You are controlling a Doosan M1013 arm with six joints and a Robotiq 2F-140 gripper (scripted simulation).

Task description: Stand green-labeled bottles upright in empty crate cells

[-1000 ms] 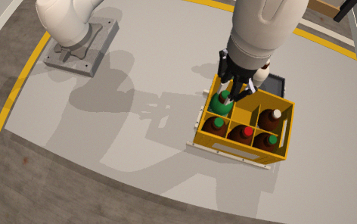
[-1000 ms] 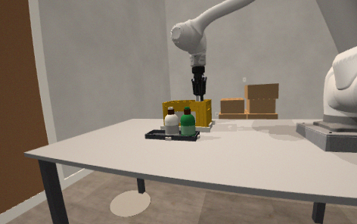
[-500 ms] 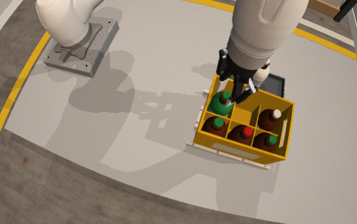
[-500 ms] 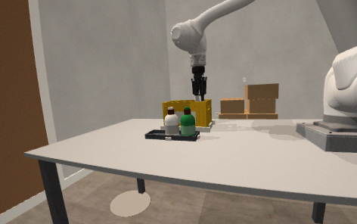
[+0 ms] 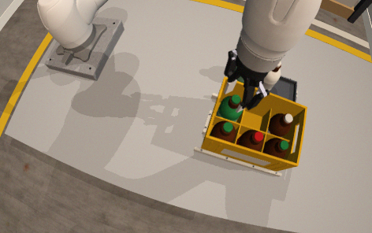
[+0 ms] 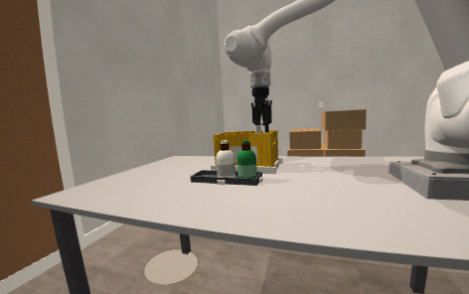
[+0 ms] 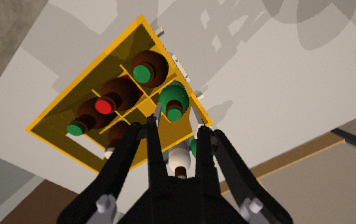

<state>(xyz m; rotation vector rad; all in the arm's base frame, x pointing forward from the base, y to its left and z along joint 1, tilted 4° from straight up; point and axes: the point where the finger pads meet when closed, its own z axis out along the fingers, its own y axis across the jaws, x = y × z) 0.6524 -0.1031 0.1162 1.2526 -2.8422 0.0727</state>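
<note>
My gripper is now 90 mm short of the yellow crate, 90 mm above it and 40 mm to the left of it. Also, from my hand: red-capped bottle: 90 mm below, 90 mm ahead, 80 mm to the right; then brown bottle: 170 mm ahead, 90 mm below; then white-labeled bottle: 180 mm to the left, 110 mm ahead, 90 mm below.
</note>
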